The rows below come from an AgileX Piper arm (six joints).
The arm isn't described. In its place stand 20 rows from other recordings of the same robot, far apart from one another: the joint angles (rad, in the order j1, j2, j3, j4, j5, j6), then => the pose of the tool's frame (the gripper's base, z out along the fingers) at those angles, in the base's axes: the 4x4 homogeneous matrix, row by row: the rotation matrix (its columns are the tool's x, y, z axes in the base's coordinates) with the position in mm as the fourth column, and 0 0 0 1 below.
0.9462 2.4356 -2.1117 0.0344 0.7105 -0.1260 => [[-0.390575 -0.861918 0.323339 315.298], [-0.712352 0.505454 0.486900 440.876], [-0.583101 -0.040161 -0.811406 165.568], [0 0 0 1]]
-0.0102 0.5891 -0.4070 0.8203 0.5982 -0.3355 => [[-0.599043 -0.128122 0.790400 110.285], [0.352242 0.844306 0.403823 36.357], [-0.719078 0.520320 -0.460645 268.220], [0 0 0 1]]
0.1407 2.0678 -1.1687 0.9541 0.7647 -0.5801 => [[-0.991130 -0.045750 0.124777 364.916], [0.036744 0.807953 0.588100 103.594], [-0.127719 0.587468 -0.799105 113.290], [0 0 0 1]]
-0.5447 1.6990 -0.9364 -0.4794 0.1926 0.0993 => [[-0.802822 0.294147 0.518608 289.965], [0.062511 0.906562 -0.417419 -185.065], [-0.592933 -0.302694 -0.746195 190.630], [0 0 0 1]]
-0.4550 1.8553 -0.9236 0.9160 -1.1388 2.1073 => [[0.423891 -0.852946 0.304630 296.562], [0.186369 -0.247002 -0.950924 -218.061], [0.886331 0.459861 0.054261 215.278], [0 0 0 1]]
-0.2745 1.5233 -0.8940 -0.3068 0.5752 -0.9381 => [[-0.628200 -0.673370 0.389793 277.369], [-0.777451 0.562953 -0.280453 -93.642], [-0.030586 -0.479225 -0.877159 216.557], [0 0 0 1]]
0.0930 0.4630 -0.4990 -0.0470 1.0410 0.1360 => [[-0.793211 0.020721 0.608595 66.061], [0.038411 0.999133 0.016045 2.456], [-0.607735 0.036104 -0.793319 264.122], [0 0 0 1]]
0.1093 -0.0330 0.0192 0.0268 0.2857 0.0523 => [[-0.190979 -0.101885 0.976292 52.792], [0.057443 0.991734 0.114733 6.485], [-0.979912 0.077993 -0.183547 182.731], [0 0 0 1]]
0.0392 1.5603 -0.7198 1.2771 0.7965 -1.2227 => [[-0.838237 -0.425244 0.341360 264.479], [-0.076744 0.711763 0.698215 72.692], [-0.539879 0.559072 -0.629260 193.040], [0 0 0 1]]
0.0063 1.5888 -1.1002 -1.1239 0.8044 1.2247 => [[-0.597341 0.609828 0.520859 330.495], [0.190619 0.738807 -0.646396 -57.039], [-0.779005 -0.286833 -0.557565 276.190], [0 0 0 1]]
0.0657 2.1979 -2.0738 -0.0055 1.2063 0.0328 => [[-0.946297 -0.034840 0.321415 476.655], [-0.031361 0.999380 0.015998 30.893], [-0.321773 0.005059 -0.946803 255.570], [0 0 0 1]]
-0.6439 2.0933 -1.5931 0.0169 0.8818 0.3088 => [[-0.542853 0.808901 0.225808 350.760], [0.800231 0.579797 -0.153187 -261.805], [-0.254836 0.097541 -0.962052 180.399], [0 0 0 1]]
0.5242 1.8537 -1.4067 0.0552 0.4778 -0.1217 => [[-0.603810 -0.560389 0.566902 361.818], [-0.432936 0.827692 0.357060 211.852], [-0.669313 -0.029836 -0.742381 248.131], [0 0 0 1]]
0.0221 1.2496 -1.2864 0.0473 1.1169 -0.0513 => [[-0.835392 -0.070850 0.545069 243.146], [-0.048988 0.997308 0.054553 9.242], [-0.547467 0.018871 -0.836614 379.848], [0 0 0 1]]
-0.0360 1.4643 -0.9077 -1.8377 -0.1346 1.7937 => [[-0.479471 -0.099824 0.871862 321.136], [-0.028676 0.994761 0.098126 0.221], [-0.877089 0.022047 -0.479822 270.423], [0 0 0 1]]
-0.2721 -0.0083 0.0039 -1.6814 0.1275 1.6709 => [[0.097247 0.388782 0.916183 49.636], [-0.038872 0.921328 -0.386839 -25.789], [-0.994501 0.002005 0.104709 213.629], [0 0 0 1]]
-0.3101 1.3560 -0.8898 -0.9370 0.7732 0.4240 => [[-0.902161 0.293994 0.315710 236.927], [-0.007015 0.721733 -0.692137 -129.699], [-0.431342 -0.626633 -0.649057 275.729], [0 0 0 1]]
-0.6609 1.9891 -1.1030 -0.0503 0.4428 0.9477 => [[0.022894 0.969950 0.242223 290.967], [0.975989 0.030812 -0.215629 -228.724], [-0.216613 0.241344 -0.945956 114.934], [0 0 0 1]]
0.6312 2.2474 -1.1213 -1.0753 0.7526 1.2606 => [[-0.893553 -0.136867 0.427587 323.939], [-0.335096 0.837153 -0.432303 169.003], [-0.298787 -0.529568 -0.793904 41.807], [0 0 0 1]]
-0.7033 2.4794 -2.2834 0.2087 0.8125 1.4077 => [[0.557774 0.612730 0.559867 430.865], [0.823010 -0.495619 -0.277518 -347.403], [0.107437 0.615568 -0.780726 189.761], [0 0 0 1]]
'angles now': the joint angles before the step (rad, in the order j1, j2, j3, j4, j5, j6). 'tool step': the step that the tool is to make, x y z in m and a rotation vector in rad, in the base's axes. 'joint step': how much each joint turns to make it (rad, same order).
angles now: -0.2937 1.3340 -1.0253 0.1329 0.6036 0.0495
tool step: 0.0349 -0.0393 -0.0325 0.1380 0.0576 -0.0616
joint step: -0.1167 0.2039 -0.0910 0.2099 0.0088 -0.1455
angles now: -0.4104 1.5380 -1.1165 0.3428 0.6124 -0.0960
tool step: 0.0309 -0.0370 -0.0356 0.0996 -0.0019 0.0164
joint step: -0.0905 0.1970 -0.0958 0.2495 0.0074 -0.2517
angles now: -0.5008 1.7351 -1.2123 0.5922 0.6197 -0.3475
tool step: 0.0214 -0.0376 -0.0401 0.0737 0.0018 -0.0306
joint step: -0.0716 0.1821 -0.0938 0.1507 0.0018 -0.1403
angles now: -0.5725 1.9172 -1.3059 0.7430 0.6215 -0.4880
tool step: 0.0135 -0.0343 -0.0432 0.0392 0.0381 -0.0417
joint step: -0.0524 0.1694 -0.1006 0.0333 -0.0008 -0.0365
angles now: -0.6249 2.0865 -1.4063 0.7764 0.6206 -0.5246
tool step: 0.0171 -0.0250 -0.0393 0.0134 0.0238 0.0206
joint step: -0.0256 0.1660 -0.1366 0.0080 0.0236 -0.0461
